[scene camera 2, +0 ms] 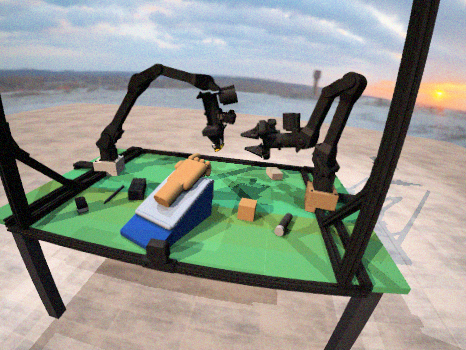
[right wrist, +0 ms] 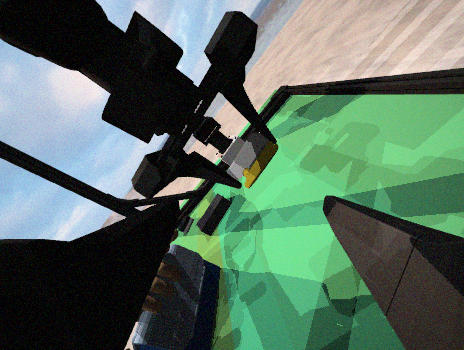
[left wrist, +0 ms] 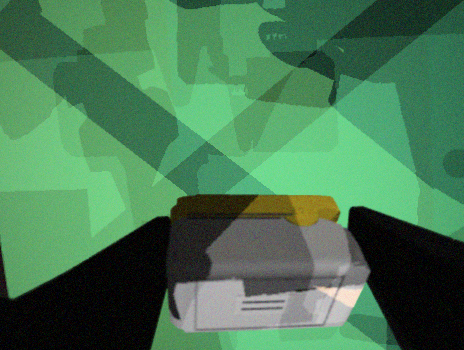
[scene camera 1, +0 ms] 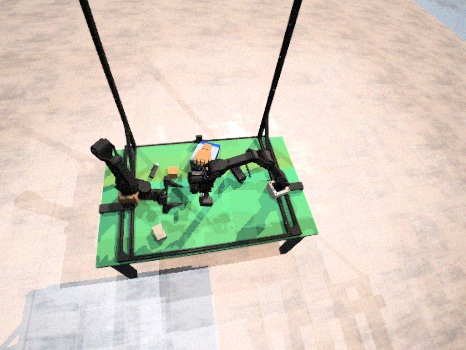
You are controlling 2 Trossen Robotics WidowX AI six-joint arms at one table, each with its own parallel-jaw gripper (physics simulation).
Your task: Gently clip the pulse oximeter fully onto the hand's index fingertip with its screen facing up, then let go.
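Frame: origin at the left arm's base, x ahead, y left, z up, level; centimetres.
Where they show: left gripper, fingertip midpoint: (scene camera 2: 220, 146) (right wrist: 257, 165) (left wrist: 259, 224) (scene camera 1: 200, 198); right gripper, fingertip midpoint: (scene camera 2: 242, 142) (right wrist: 250, 203) (scene camera 1: 183, 195); left arm's base at its link origin: (scene camera 2: 108, 158) (right wrist: 225, 146) (scene camera 1: 278, 186); right arm's base at its link origin: (scene camera 2: 322, 188) (scene camera 1: 127, 190).
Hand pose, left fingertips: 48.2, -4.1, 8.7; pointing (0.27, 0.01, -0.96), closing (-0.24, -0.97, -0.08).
Observation:
Things, the pixels of their top centre, and the offset from my left fingertips, as dx, dy, dz.
- pulse oximeter at its top centre: (left wrist: 260, 297) (right wrist: 235, 145) -1.0, +0.3, +3.0
- orange cube at its top centre: (scene camera 2: 248, 202) (scene camera 1: 172, 170) +8.2, -28.3, -9.6
- dark cylinder at its top centre: (scene camera 2: 285, 219) (scene camera 1: 153, 169) +18.9, -34.3, -11.9
- beige block at its top centre: (scene camera 2: 274, 170) (scene camera 1: 159, 231) +25.4, +5.8, -11.6
- black box at its top centre: (right wrist: 209, 210) (scene camera 2: 137, 184) (scene camera 1: 238, 171) -30.0, -15.1, -11.1
- thin pen at its top centre: (scene camera 2: 113, 192) -38.0, -17.8, -13.7
- small black object at its top centre: (scene camera 2: 80, 200) (right wrist: 182, 222) -45.0, -27.8, -11.4
The pulse oximeter (scene camera 2: 218, 148) (left wrist: 270, 265) (right wrist: 245, 152) has a grey shell and a yellow edge. My left gripper (left wrist: 259, 224) (right wrist: 257, 165) is shut on it, with one finger at each side, and holds it in the air, apart from the hand. I cannot make out its screen. The tan hand (scene camera 1: 204, 154) (scene camera 2: 186, 175) lies on a blue wedge (scene camera 2: 192, 220) (right wrist: 212, 295) with a light grey top; its fingers partly show in the right wrist view. My right gripper (scene camera 1: 180, 195) (scene camera 2: 244, 141) (right wrist: 250, 203) is open and empty, raised, with its fingertips towards the left gripper.
An orange cube (scene camera 1: 172, 172) (scene camera 2: 247, 209) and a dark cylinder (scene camera 1: 154, 170) (scene camera 2: 285, 222) lie beside the wedge. A beige block (scene camera 1: 159, 232) (scene camera 2: 274, 173) lies farther off. A black box (scene camera 2: 137, 189) (right wrist: 215, 215), a thin pen (scene camera 2: 114, 194) and a small black object (scene camera 2: 81, 205) lie across the wedge.

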